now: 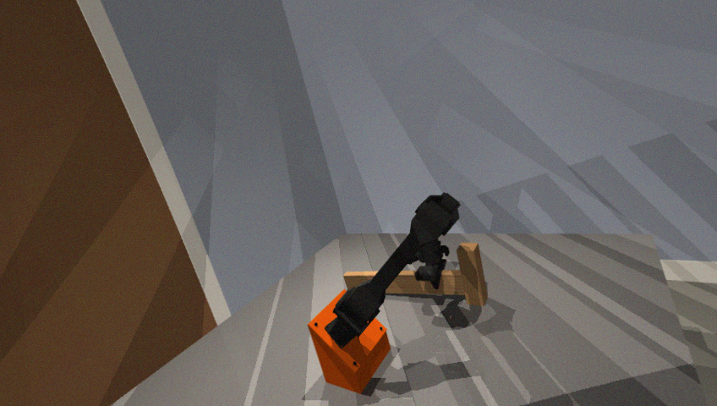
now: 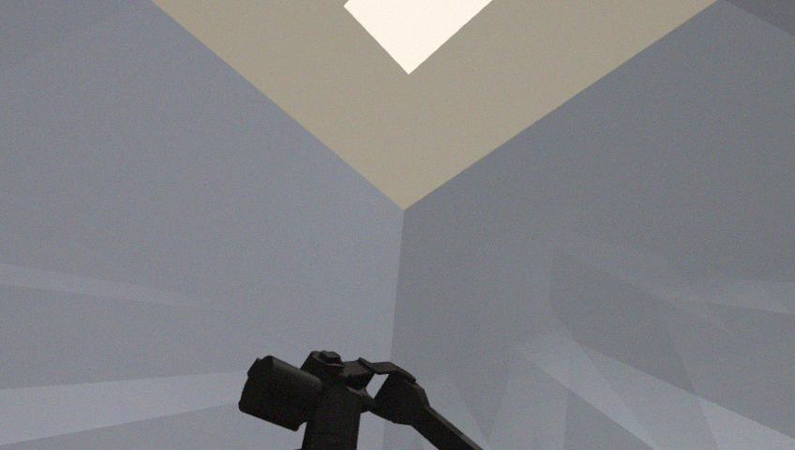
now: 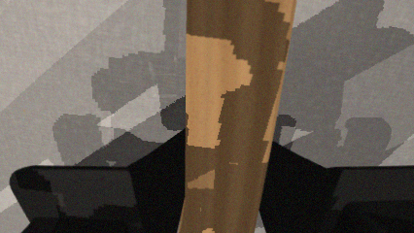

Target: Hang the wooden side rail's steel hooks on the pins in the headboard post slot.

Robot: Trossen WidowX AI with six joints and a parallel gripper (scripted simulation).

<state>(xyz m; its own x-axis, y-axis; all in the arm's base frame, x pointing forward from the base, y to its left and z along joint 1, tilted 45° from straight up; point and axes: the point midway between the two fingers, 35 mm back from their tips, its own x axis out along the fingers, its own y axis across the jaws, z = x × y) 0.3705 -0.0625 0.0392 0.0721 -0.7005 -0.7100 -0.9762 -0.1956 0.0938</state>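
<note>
The wooden headboard post is 11 cm to the right of my gripper tip, 4 cm above it and 2 cm ahead of it.
</note>
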